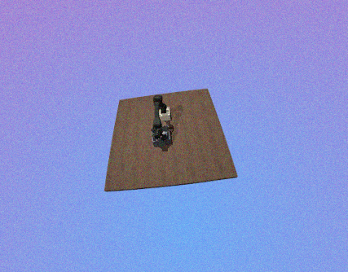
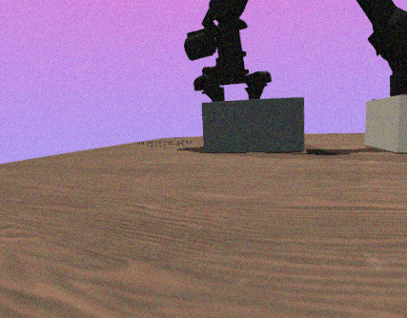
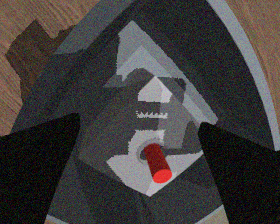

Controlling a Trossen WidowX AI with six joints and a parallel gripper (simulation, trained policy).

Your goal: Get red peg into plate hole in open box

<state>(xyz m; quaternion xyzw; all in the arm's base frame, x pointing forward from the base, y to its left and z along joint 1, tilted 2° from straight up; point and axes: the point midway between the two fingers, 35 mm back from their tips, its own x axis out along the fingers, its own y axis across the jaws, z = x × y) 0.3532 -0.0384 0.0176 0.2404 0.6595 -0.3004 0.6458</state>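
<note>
My gripper tip is now 30 mm past the red peg, 20 mm above it and 10 mm to the right of it. Round my gripper tip: light plate (30 mm below, 30 mm behind, 10 mm to the left); then dark grey box (40 mm below, 30 mm behind, 10 mm to the left).
</note>
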